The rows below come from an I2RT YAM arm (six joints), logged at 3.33 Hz.
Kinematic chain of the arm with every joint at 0, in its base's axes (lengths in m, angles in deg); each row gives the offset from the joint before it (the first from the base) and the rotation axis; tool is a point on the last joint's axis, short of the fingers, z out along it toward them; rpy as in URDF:
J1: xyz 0 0 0.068 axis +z
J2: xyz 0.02 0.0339 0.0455 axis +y
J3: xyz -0.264 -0.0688 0 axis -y
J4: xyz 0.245 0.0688 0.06 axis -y
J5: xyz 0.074 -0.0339 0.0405 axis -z
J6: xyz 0.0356 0 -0.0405 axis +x
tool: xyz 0 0 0 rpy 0 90 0
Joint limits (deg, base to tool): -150..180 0..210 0..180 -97..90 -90..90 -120..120
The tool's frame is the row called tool.
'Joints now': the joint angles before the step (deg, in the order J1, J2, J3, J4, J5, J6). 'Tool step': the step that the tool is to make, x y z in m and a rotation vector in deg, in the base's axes. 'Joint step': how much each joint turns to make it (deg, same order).
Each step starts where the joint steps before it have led.
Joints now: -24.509, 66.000, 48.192, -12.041, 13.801, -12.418
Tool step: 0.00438, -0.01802, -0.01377, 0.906, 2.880, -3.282
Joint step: -3.033, 3.950, 0.319, 0.710, 0.447, -0.262
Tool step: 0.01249, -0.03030, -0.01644, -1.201, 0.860, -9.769
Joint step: -3.370, 7.452, 1.596, 4.980, 6.158, 2.384
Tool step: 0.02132, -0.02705, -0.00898, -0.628, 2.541, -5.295
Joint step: -1.732, 8.551, 5.706, 0.814, 3.995, 0.527
